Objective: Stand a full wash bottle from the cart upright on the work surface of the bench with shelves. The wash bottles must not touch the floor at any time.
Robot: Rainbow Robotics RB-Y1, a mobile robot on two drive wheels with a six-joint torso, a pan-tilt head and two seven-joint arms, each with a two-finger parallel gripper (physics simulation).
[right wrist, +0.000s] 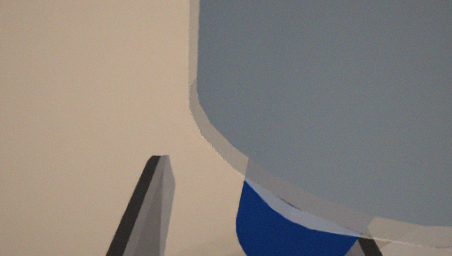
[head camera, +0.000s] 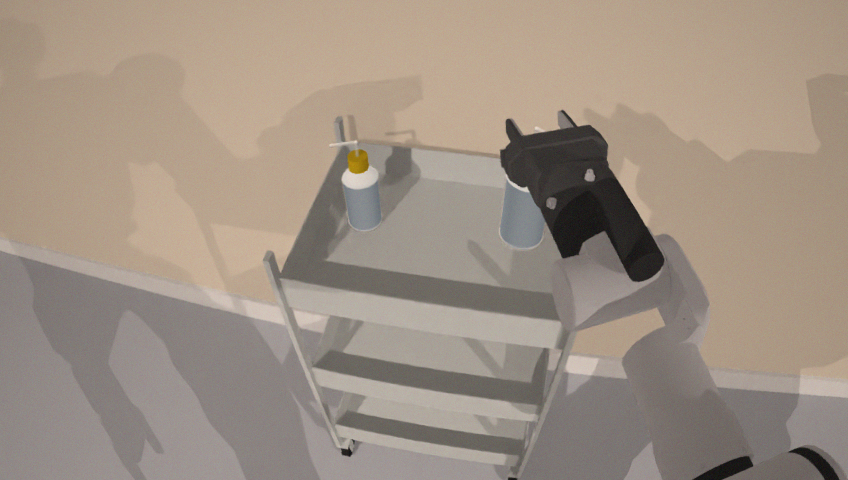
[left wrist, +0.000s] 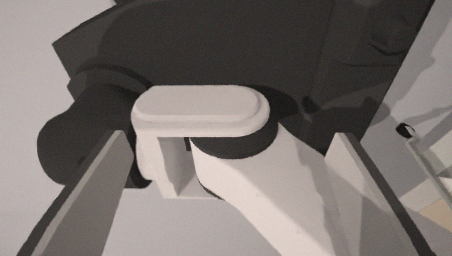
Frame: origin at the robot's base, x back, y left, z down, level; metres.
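Where they show: left gripper, between the fingertips: [left wrist: 228, 144]; right gripper, between the fingertips: [right wrist: 237, 168] [head camera: 535, 120].
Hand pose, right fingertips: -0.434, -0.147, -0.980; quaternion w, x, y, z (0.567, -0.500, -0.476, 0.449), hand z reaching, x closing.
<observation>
Each offset is from my right fingertips to the top centre of the thing, as dx, dy, dz. "spot": to the spot under its first point. Level surfaces: height alone.
My right gripper [head camera: 538, 120] [right wrist: 237, 168] is shut on a wash bottle with a grey-blue body @(+0.043, +0.000, -0.018) [head camera: 521, 215] [right wrist: 325, 100] and a blue cap @(+0.039, +0.008, +0.011) [right wrist: 290, 225]. In the head view the bottle is upright in front of the cart's tray, at its right side; the gripper hides its cap. I cannot tell its height above the tray. A second wash bottle @(-0.162, +0.246, +0.143) [head camera: 363, 202], with an orange cap, stands upright in the cart's tray at the left. My left gripper [left wrist: 228, 144] is open and empty. The bench with shelves does not show in these views.
The grey cart [head camera: 428, 310] has a raised rim, corner posts and lower shelves. Behind it is a beige wall [head camera: 238, 35] with a pale skirting strip; the floor @(dz +0.980) [head camera: 59, 416] is grey. The left wrist view shows the robot's dark base [left wrist: 225, 40] and a white arm part @(spot: +0.707, +0.249, +0.680) [left wrist: 200, 107].
</observation>
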